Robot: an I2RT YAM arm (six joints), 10 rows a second.
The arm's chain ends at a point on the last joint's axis. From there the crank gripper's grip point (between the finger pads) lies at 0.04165 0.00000 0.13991 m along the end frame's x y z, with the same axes.
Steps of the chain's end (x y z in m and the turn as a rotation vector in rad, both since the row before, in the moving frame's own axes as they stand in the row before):
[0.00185 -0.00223 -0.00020 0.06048 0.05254 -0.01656]
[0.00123 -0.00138 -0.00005 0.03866 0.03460 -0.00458]
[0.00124 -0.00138 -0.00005 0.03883 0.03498 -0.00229]
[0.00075 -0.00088 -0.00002 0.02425 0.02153 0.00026]
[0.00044 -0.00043 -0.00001 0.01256 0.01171 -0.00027]
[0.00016 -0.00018 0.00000 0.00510 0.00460 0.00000]
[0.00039 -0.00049 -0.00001 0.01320 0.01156 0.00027]
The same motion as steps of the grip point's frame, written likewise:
[0.00906 -0.01137 -0.00286 0.06048 0.05254 -0.01656]
[0.00603 -0.00696 -0.00168 0.03866 0.03460 -0.00458]
[0.00610 -0.00688 -0.00170 0.03883 0.03498 -0.00229]
[0.00375 -0.00425 -0.00099 0.02425 0.02153 0.00026]
[0.00208 -0.00220 -0.00052 0.01256 0.01171 -0.00027]
[0.00080 -0.00089 -0.00019 0.00510 0.00460 0.00000]
[0.00200 -0.00232 -0.00051 0.01320 0.01156 0.00027]

